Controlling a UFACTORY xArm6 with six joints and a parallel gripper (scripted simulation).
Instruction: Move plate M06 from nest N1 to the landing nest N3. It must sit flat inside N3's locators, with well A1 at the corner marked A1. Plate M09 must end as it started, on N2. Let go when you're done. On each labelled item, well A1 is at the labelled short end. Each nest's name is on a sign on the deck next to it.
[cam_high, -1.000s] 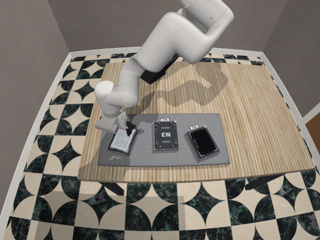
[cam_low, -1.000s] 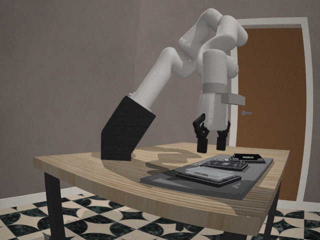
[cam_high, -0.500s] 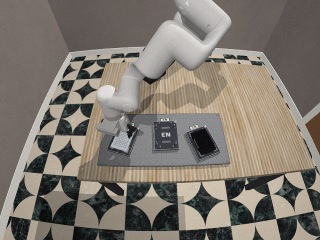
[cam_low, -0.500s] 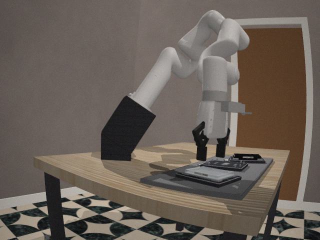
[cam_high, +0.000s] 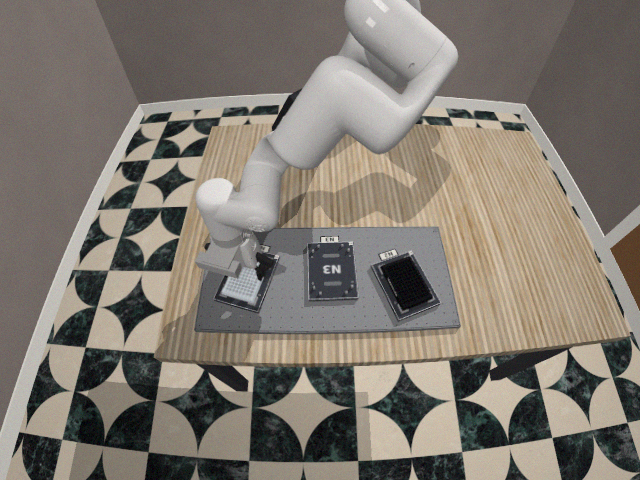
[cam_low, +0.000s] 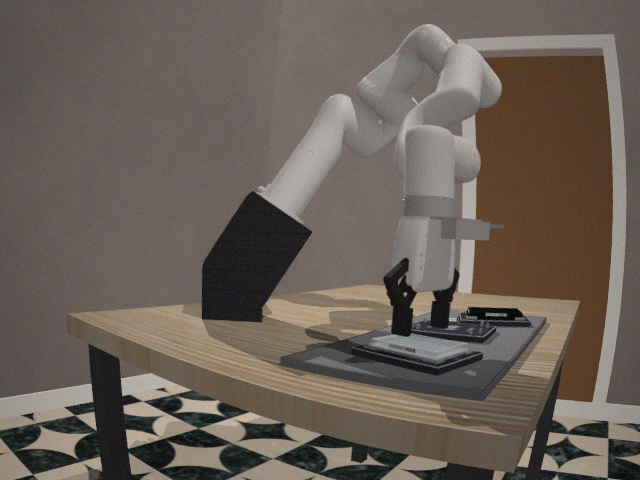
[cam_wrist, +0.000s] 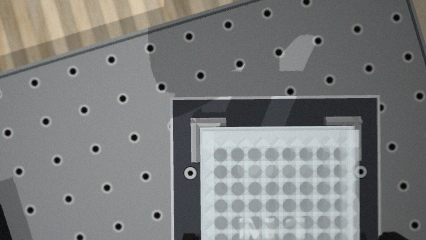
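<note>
Now: hand 3 cm above the well plate M06. From my hand the other things lie so: nest N3 (21 cm to the left, 6 cm behind, 5 cm below); black plate M09 (40 cm to the left, 5 cm behind, 3 cm below); nest N1 (5 cm below).
</note>
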